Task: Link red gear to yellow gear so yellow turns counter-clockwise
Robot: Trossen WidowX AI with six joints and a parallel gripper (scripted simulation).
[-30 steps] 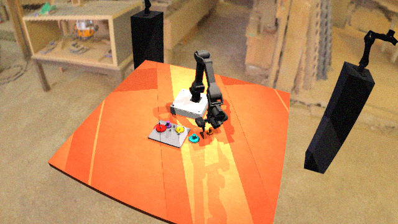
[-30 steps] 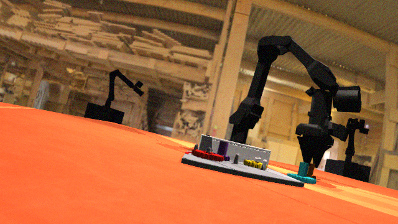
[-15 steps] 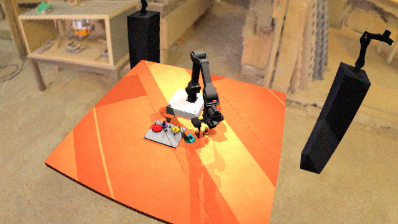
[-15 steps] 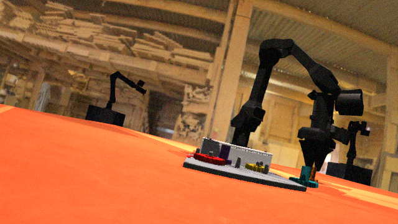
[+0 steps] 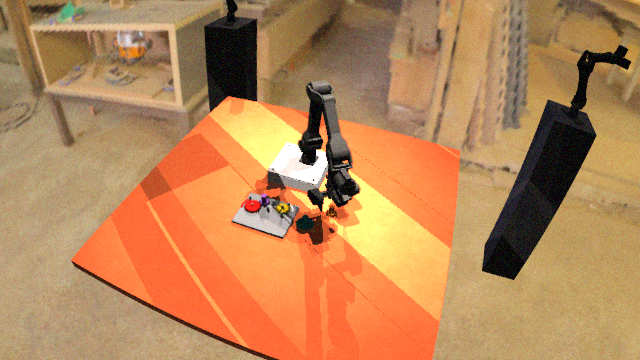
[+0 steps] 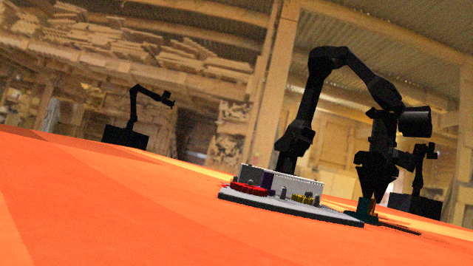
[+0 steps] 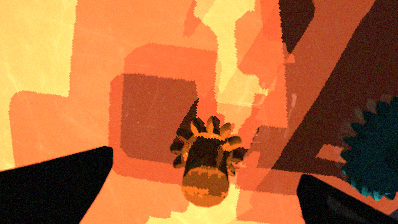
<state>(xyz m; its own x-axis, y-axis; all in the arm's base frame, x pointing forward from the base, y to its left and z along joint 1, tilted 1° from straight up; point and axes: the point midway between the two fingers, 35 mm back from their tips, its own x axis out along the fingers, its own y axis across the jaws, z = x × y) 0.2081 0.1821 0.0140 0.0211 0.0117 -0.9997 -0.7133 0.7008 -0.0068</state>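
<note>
Now: the orange gear 10 mm below my gripper tip. Round my gripper tip: yellow gear (170 mm to the right, 60 mm ahead, 10 mm below); grey board (220 mm to the right, 110 mm ahead, 20 mm below); cyan gear (90 mm ahead, 70 mm to the right, 10 mm below).
</note>
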